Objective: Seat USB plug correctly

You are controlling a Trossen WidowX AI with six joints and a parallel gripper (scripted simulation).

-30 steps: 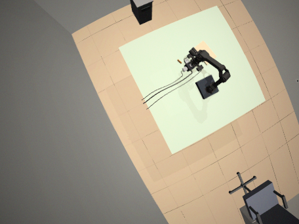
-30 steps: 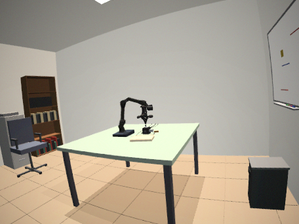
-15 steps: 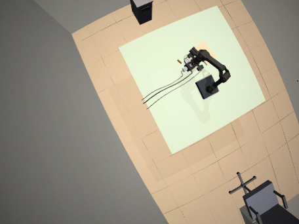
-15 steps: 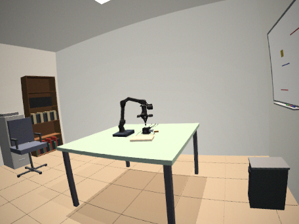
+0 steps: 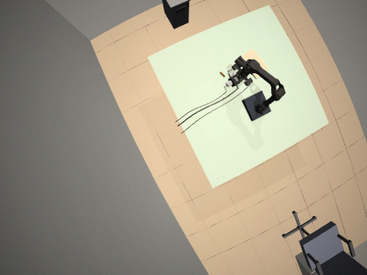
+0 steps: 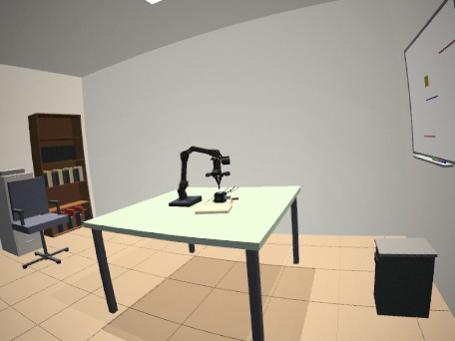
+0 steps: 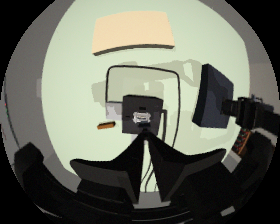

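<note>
The USB plug is 20 mm below my gripper tip. From my gripper tip the other things lie so: orange-brown stick 100 mm ahead, 60 mm to the left, 130 mm below.
</note>
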